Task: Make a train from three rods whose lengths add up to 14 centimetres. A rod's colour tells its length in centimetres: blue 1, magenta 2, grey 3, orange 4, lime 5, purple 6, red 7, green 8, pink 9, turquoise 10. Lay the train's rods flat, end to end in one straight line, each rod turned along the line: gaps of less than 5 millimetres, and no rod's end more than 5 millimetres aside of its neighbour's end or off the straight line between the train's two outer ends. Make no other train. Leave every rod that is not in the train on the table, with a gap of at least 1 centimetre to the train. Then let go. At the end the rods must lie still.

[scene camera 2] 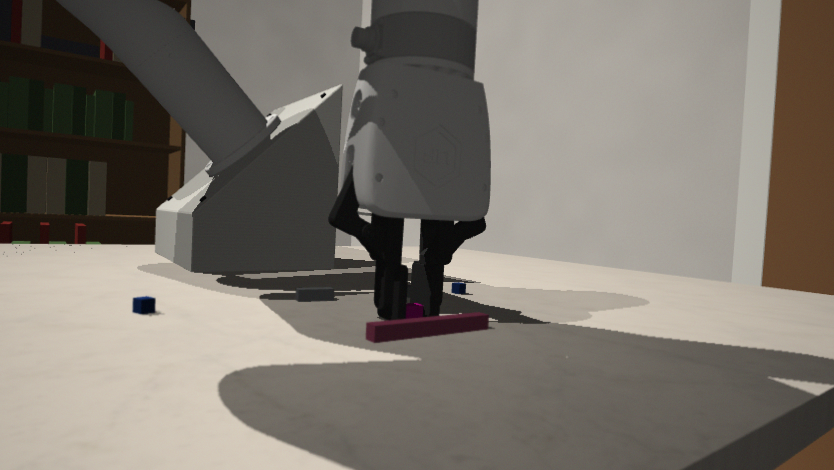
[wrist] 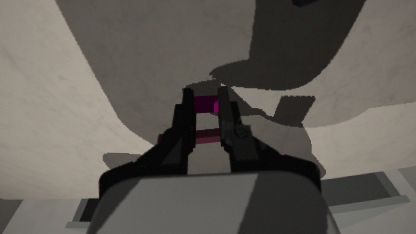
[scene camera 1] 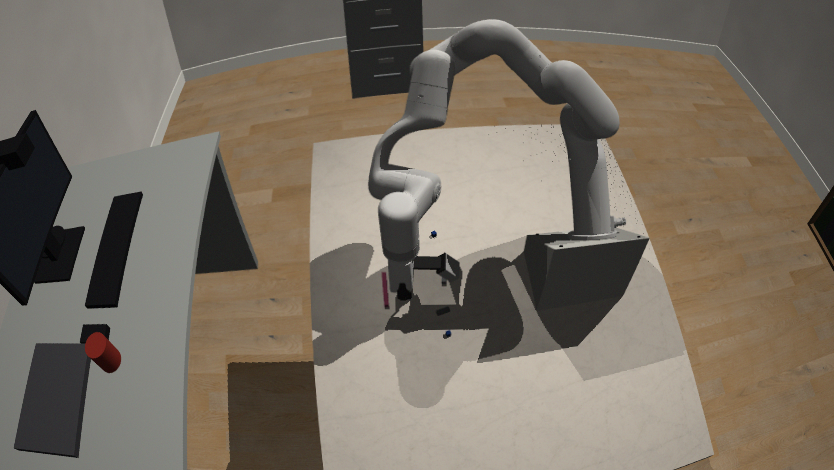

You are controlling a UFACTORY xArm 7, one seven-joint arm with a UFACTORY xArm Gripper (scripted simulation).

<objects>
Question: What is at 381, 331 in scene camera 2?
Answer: A pink rod.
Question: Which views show my gripper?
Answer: Scene camera 2, the wrist view and scene camera 1: all of them.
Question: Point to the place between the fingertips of my gripper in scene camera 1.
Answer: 404, 293
</objects>
